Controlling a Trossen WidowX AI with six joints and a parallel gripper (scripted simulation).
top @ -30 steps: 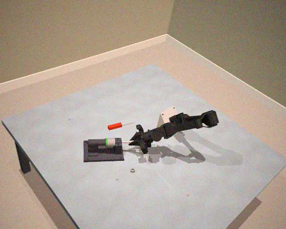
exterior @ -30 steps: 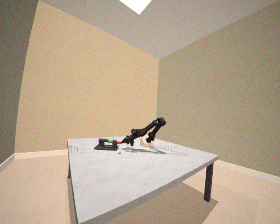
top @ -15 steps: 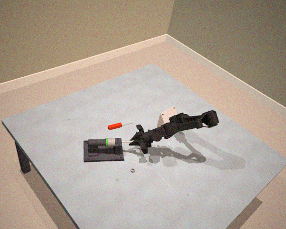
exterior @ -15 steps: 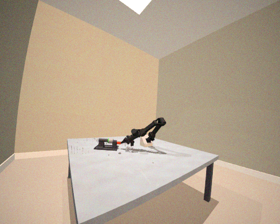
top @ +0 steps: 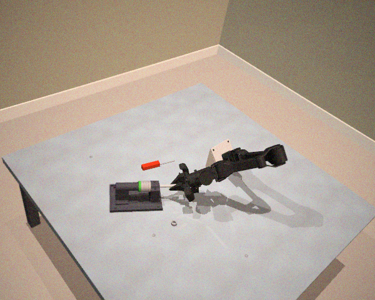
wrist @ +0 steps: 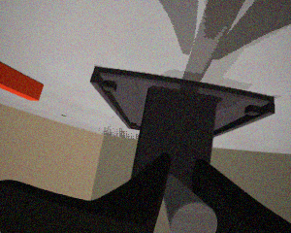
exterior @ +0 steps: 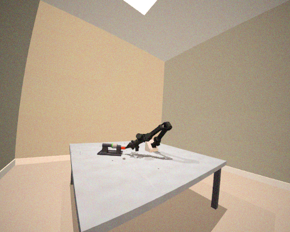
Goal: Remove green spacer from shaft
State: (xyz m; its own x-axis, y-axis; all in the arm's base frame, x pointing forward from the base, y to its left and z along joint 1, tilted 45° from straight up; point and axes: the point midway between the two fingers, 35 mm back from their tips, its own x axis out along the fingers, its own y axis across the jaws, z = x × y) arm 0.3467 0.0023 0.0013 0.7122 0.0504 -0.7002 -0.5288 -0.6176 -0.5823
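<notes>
My gripper tip is now 4 cm short of the thin grey shaft, 3 cm to the left of it and 2 cm below it. Round my gripper tip: green spacer: 11 cm ahead, 7 cm to the right, 2 cm above.
</notes>
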